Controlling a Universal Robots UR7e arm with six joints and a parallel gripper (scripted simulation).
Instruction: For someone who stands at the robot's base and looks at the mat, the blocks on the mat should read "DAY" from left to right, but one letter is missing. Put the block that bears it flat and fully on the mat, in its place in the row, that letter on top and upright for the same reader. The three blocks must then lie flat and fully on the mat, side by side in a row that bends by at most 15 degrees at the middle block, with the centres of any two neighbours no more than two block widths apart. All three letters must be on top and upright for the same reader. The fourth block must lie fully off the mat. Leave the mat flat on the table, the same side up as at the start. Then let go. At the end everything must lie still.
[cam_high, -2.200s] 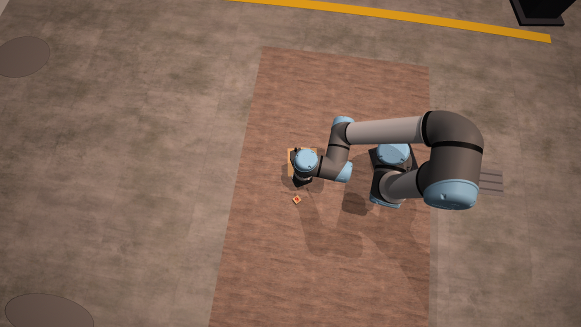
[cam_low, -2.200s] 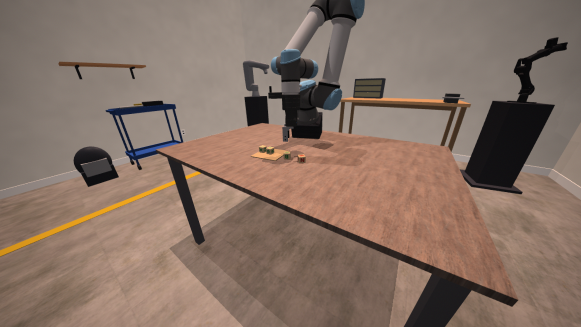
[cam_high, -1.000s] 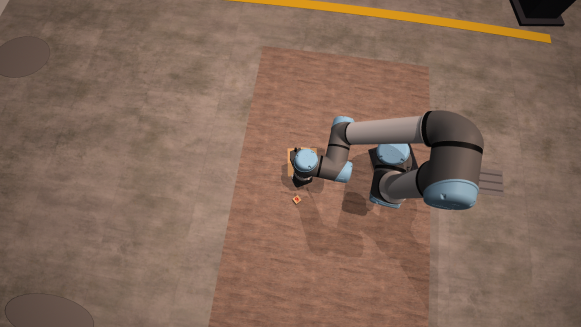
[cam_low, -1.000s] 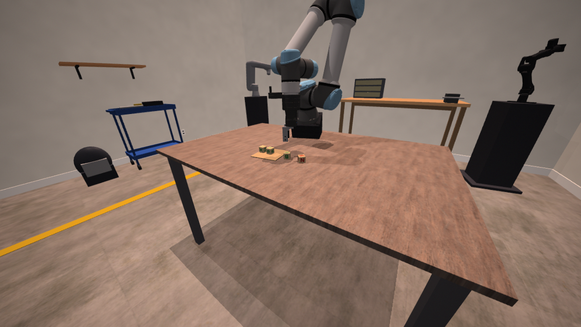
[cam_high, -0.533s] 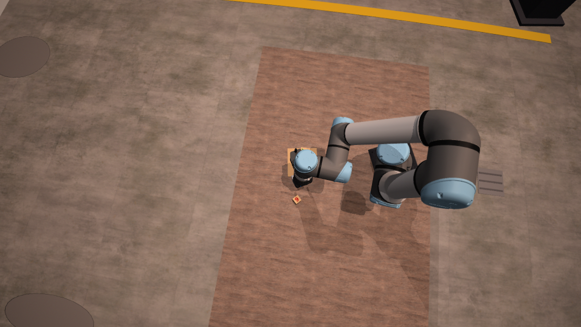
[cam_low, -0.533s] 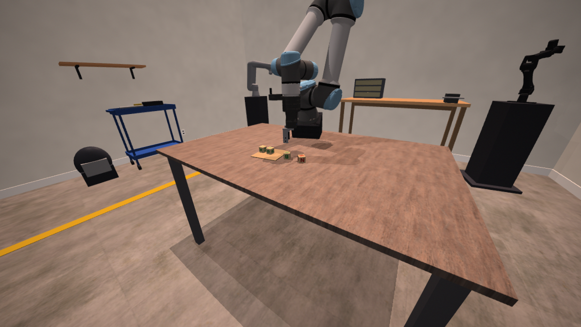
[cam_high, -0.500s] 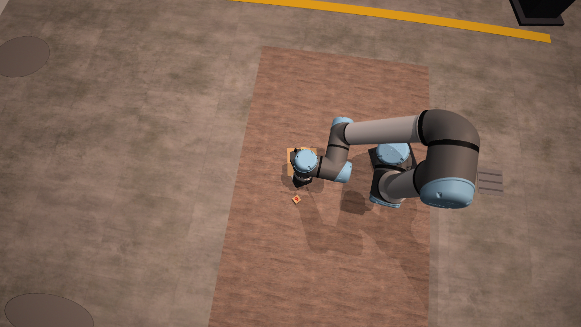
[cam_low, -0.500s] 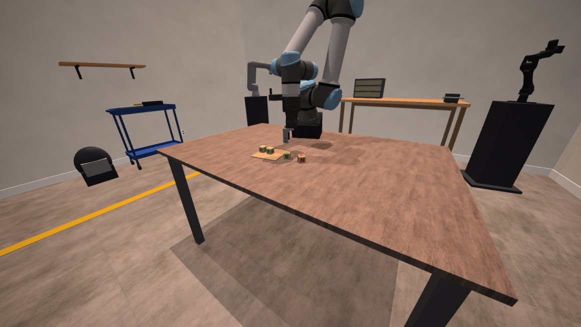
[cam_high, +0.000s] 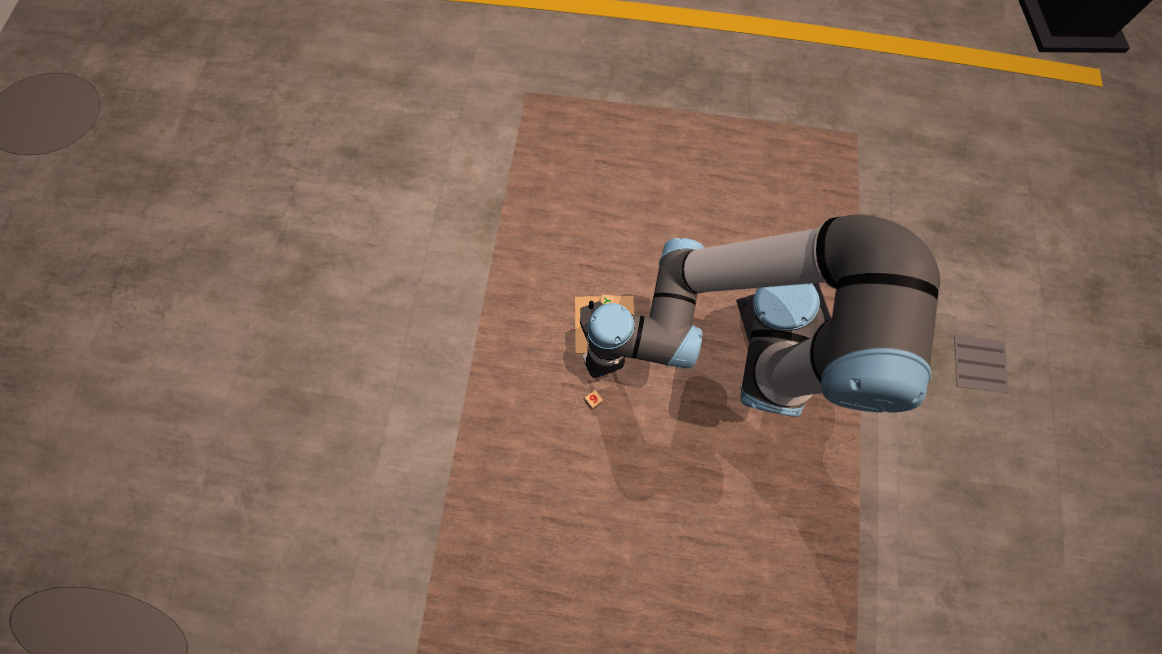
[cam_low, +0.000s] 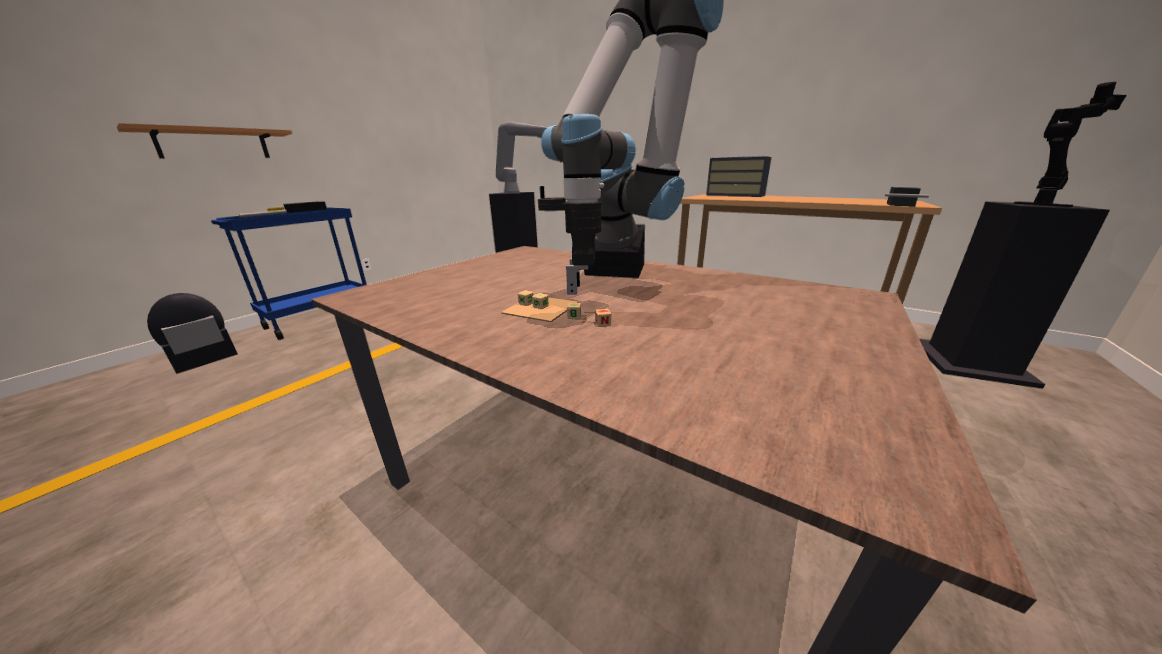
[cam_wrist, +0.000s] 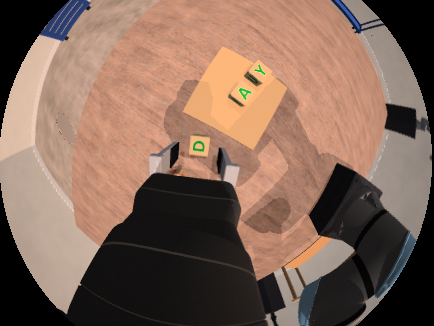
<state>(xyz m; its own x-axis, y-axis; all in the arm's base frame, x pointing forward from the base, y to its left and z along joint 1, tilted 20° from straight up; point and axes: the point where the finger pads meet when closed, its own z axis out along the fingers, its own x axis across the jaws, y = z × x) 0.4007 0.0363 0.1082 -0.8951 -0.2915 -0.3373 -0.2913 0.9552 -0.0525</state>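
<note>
My hand is 7 cm above the D block. From my hand the other things lie so: mat: 10 cm to the right, 8 cm below, 2 cm behind.
</note>
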